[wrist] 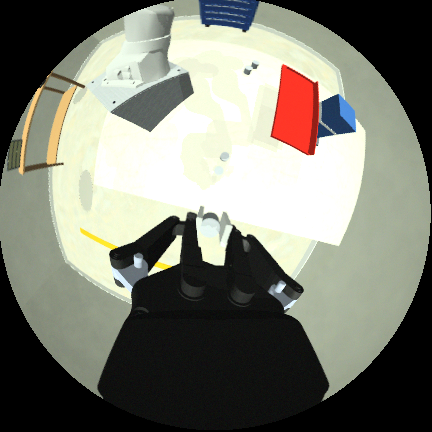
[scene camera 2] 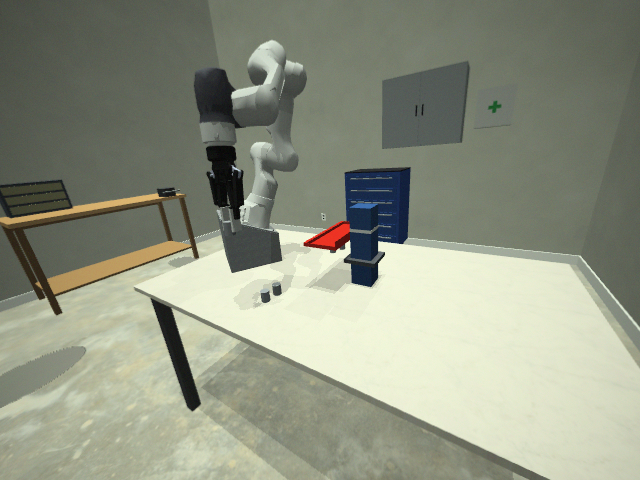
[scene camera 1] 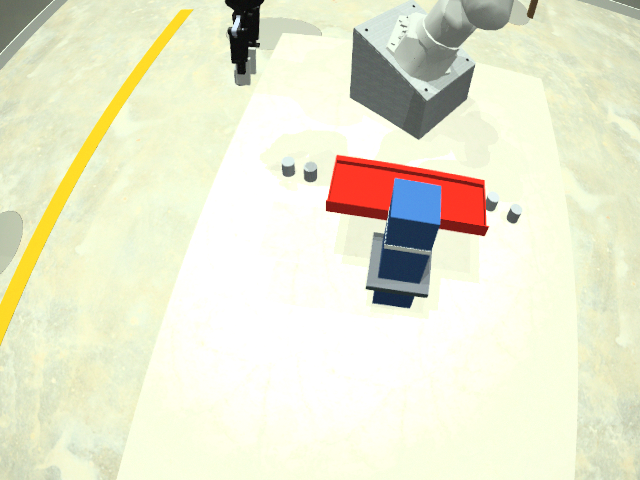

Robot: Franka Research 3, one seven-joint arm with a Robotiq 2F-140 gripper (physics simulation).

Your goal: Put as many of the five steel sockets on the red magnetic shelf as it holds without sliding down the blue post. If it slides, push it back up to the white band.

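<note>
My gripper (scene camera 1: 245,76) (scene camera 2: 229,222) (wrist: 211,216) is shut on a grey steel socket (wrist: 210,225) and holds it high, off the table's left edge in scene camera 1. The red shelf (scene camera 1: 361,183) (scene camera 2: 330,237) (wrist: 295,110) juts from the blue post (scene camera 1: 416,201) (scene camera 2: 363,245) (wrist: 346,114), near the white band (scene camera 1: 408,248) (scene camera 2: 363,230). No socket shows on the shelf. Two sockets, one (scene camera 1: 288,166) (scene camera 2: 265,295) (wrist: 218,170) and another (scene camera 1: 310,172) (scene camera 2: 277,288) (wrist: 224,156), stand left of the shelf in scene camera 1. Two more (scene camera 1: 492,201) (scene camera 1: 513,213) stand to its right.
A grey collar (scene camera 1: 373,273) (scene camera 2: 381,256) surrounds the post low down. The grey robot base block (scene camera 1: 385,85) (scene camera 2: 258,251) (wrist: 155,107) stands behind the shelf. A wooden bench (scene camera 2: 103,205) and a blue drawer cabinet (scene camera 2: 403,206) stand beyond the white table (scene camera 1: 258,387) (scene camera 2: 465,335).
</note>
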